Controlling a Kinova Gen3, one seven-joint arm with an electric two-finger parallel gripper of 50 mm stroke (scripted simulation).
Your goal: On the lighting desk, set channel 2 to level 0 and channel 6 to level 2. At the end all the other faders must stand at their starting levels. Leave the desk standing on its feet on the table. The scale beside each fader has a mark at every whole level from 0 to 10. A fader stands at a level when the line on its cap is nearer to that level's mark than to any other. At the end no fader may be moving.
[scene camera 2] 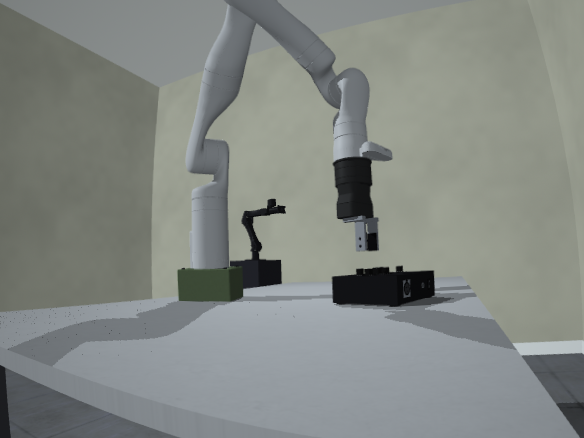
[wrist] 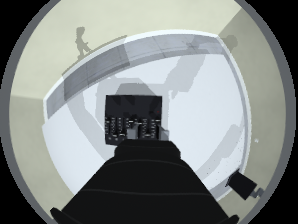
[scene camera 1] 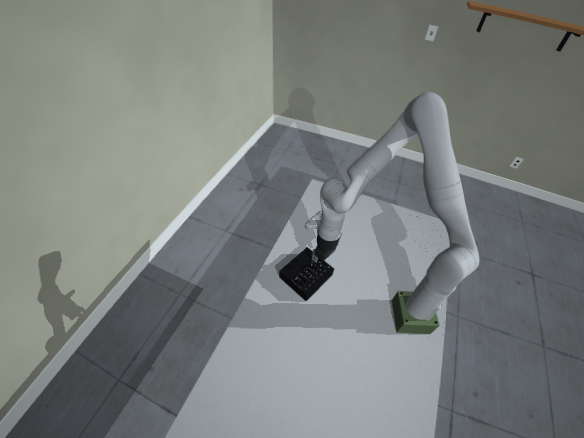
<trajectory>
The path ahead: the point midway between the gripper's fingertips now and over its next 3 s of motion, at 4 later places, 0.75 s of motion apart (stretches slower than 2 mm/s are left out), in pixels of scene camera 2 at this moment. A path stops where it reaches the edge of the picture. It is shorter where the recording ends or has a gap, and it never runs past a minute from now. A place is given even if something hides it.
My gripper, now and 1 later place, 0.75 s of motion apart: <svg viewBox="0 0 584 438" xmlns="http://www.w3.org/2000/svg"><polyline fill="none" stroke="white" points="367,250 365,214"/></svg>
</trajectory>
